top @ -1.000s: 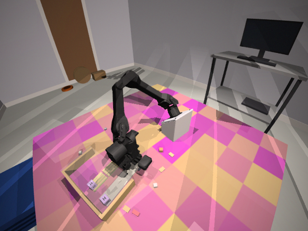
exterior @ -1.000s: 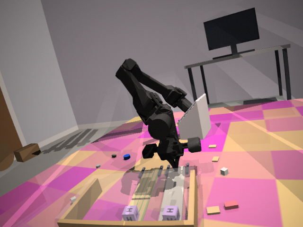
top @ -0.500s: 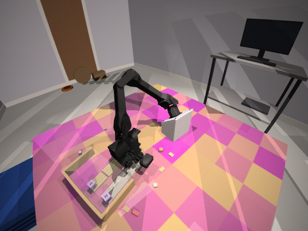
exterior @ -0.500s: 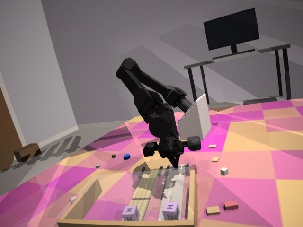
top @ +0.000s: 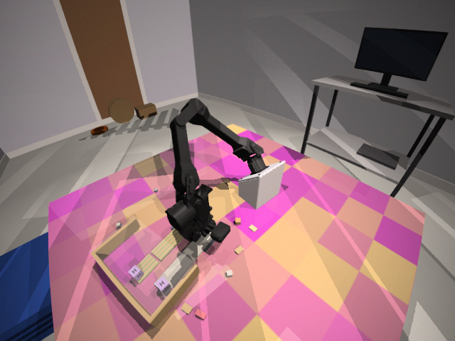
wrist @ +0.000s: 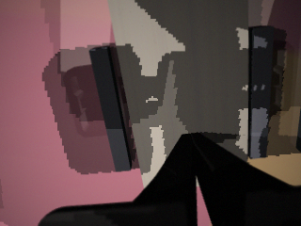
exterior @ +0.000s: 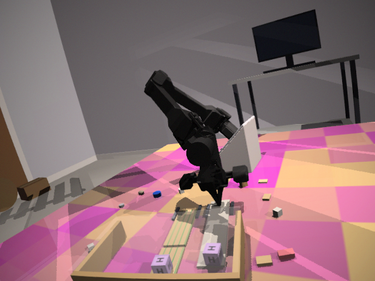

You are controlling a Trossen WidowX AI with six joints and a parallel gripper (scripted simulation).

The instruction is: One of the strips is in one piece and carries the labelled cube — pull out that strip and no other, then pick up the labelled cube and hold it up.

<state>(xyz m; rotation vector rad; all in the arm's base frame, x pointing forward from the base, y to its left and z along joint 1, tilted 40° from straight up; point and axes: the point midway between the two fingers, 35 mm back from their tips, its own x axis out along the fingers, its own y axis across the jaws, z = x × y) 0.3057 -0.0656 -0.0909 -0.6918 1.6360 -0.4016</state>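
My gripper tip is now 100 mm short of the white strip and 20 mm to the right of it. Round my gripper tip: blue disc: 70 mm behind, 260 mm to the right.
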